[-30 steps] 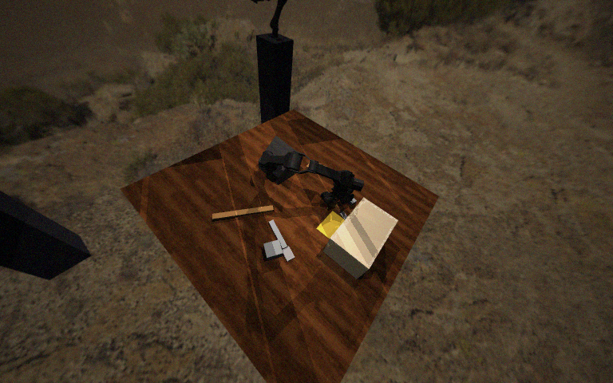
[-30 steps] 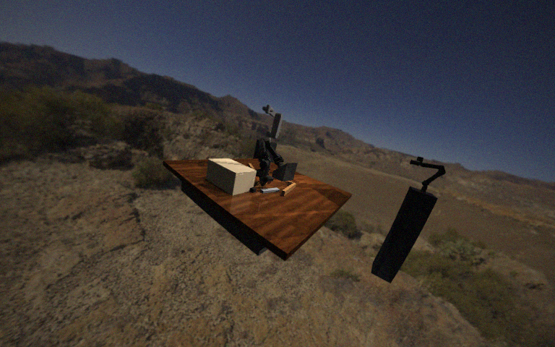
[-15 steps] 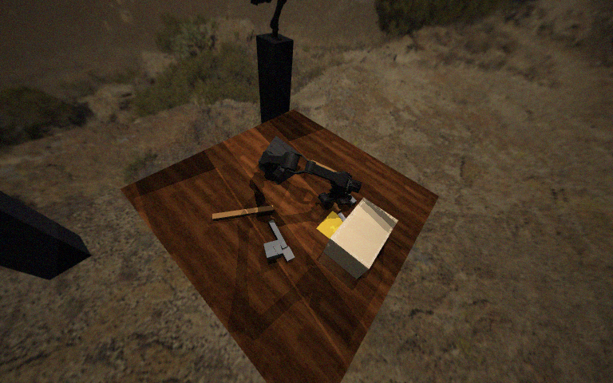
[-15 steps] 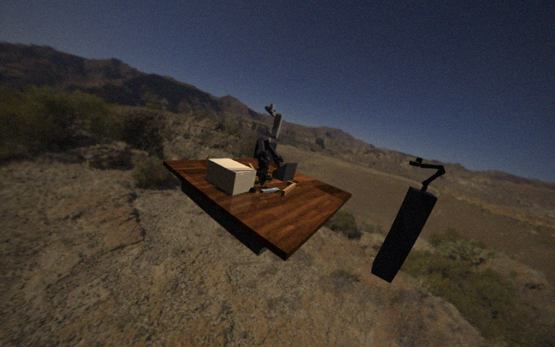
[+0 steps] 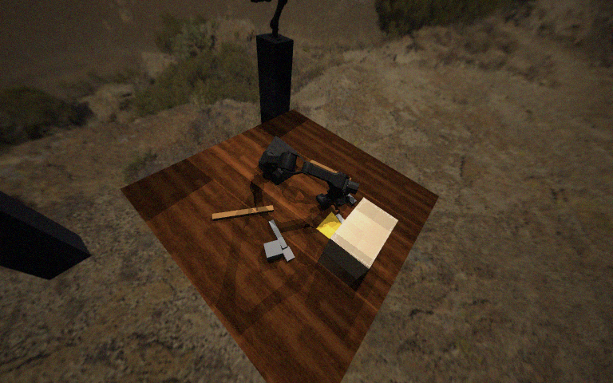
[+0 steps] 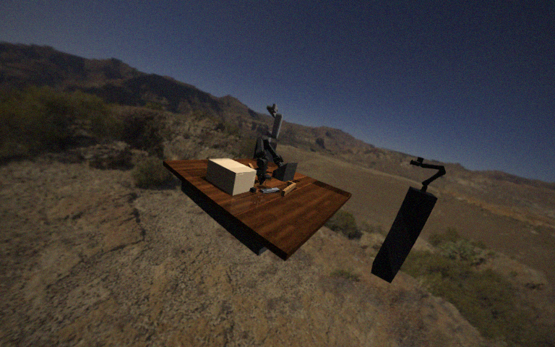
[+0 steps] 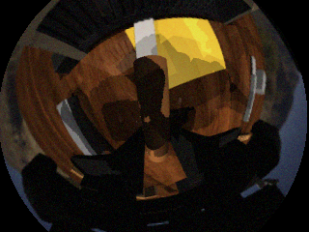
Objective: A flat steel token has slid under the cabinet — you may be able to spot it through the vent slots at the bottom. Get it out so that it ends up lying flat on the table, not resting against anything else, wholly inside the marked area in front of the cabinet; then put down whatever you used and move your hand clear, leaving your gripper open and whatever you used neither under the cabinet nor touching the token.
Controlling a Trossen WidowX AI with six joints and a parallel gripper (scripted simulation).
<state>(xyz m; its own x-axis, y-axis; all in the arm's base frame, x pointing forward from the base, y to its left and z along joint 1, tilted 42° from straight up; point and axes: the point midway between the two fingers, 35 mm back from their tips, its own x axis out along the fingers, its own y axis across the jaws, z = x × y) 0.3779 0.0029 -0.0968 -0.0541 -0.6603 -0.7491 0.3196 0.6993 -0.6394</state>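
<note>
Right now the grey bar is 130 mm to the left of my gripper tip and 20 mm ahead of it. Round my gripper tip: steel token: 190 mm ahead, 100 mm to the right; then grey block: 410 mm to the right, 30 mm behind, 10 mm above; then grey scraper: 350 mm to the right, 20 mm behind.
</note>
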